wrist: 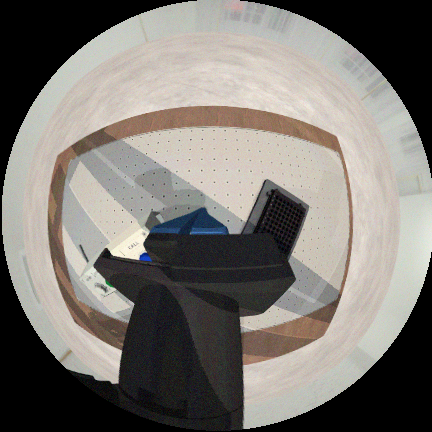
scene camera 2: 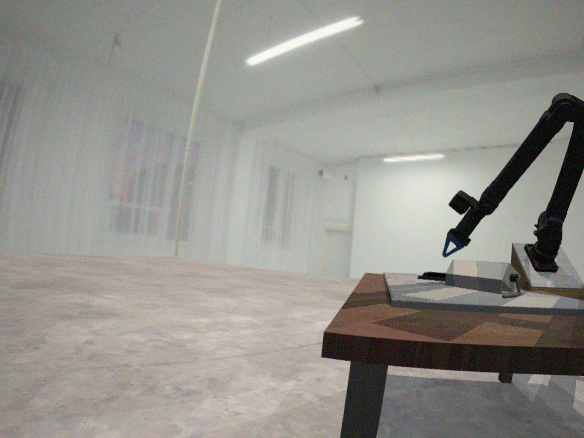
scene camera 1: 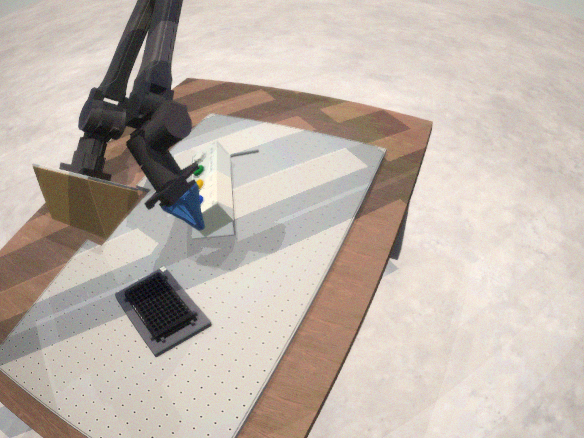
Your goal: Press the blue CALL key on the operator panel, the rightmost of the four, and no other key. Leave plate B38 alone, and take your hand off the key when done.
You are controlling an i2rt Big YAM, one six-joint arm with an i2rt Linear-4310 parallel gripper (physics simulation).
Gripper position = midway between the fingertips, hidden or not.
My gripper (scene camera 1: pixel 201 229) is shut, holding nothing. Also in view: a black gridded tray (scene camera 1: pixel 162 311). I also see a white key panel (scene camera 1: pixel 217 208).
The black gridded tray also shows in the wrist view (wrist: pixel 281 216). My gripper also shows in the wrist view (wrist: pixel 202 212). The white key panel shows as well in the wrist view (wrist: pixel 129 243).
